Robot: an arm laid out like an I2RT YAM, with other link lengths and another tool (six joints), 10 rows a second.
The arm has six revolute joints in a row. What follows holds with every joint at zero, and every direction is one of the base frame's. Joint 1 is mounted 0.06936 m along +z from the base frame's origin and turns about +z. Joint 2 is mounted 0.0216 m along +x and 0.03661 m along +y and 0.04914 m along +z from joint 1 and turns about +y. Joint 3 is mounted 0.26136 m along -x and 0.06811 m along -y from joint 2 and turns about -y. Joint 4 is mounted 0.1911 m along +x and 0.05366 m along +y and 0.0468 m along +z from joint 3 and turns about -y. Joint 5 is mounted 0.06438 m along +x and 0.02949 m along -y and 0.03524 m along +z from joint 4 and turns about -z. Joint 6 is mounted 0.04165 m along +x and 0.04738 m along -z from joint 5 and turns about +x. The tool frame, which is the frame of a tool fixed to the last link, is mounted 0.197 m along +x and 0.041 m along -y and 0.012 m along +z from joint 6; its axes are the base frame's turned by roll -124.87, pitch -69.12 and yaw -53.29 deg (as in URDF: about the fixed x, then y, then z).
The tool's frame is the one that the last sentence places.
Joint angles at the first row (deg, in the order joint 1, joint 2, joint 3, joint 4, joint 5, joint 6):
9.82, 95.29, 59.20, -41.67, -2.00, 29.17
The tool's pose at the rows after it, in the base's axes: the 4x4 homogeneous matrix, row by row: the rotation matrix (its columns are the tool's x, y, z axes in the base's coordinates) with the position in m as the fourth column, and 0 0 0 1 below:
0.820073 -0.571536 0.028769 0.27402; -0.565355 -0.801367 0.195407 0.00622; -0.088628 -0.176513 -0.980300 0.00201; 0 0 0 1
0.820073 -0.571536 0.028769 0.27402; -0.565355 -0.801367 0.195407 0.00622; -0.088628 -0.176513 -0.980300 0.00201; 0 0 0 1
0.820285 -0.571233 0.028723 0.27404; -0.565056 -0.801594 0.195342 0.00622; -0.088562 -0.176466 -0.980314 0.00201; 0 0 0 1
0.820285 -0.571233 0.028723 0.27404; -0.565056 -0.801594 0.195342 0.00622; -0.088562 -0.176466 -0.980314 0.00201; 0 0 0 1
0.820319 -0.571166 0.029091 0.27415; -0.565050 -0.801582 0.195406 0.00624; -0.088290 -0.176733 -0.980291 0.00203; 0 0 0 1
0.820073 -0.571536 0.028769 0.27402; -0.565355 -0.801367 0.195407 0.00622; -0.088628 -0.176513 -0.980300 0.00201; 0 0 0 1
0.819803 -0.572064 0.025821 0.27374; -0.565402 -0.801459 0.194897 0.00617; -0.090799 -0.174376 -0.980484 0.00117; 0 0 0 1
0.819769 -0.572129 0.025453 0.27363; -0.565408 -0.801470 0.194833 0.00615; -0.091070 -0.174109 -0.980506 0.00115; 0 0 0 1
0.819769 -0.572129 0.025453 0.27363; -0.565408 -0.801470 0.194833 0.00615; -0.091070 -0.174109 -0.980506 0.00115; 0 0 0 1
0.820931 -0.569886 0.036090 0.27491; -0.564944 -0.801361 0.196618 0.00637; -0.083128 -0.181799 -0.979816 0.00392; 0 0 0 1
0.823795 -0.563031 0.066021 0.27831; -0.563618 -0.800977 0.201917 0.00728; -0.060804 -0.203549 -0.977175 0.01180; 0 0 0 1
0.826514 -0.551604 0.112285 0.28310; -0.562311 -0.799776 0.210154 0.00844; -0.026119 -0.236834 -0.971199 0.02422; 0 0 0 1
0.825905 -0.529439 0.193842 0.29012; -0.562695 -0.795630 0.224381 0.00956; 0.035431 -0.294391 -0.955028 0.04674; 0 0 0 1
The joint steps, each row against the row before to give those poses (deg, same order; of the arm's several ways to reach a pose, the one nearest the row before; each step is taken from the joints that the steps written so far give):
0.00, -0.01, 0.00, 0.00, 0.00, 0.00
0.00, 0.00, 0.00, 0.00, 0.00, 0.00
0.00, 0.01, 0.00, 0.00, 0.00, -0.02
0.00, 0.00, 0.00, 0.00, 0.00, 0.00
0.00, -0.01, 0.00, 0.02, 0.00, 0.00
0.00, 0.00, 0.00, -0.02, 0.00, 0.02
0.00, 0.20, 0.00, 0.02, 0.00, 0.00
0.00, 0.00, 0.00, -0.02, 0.00, 0.00
0.00, 0.00, 0.00, 0.00, 0.00, 0.00
0.00, -0.63, 0.00, 0.00, 0.00, -0.02
0.07, -1.79, 0.00, 0.00, 0.00, 0.00
0.07, -2.78, 0.00, 0.00, 0.00, 0.00
-0.03, -4.92, 0.00, 0.00, 0.00, 0.00

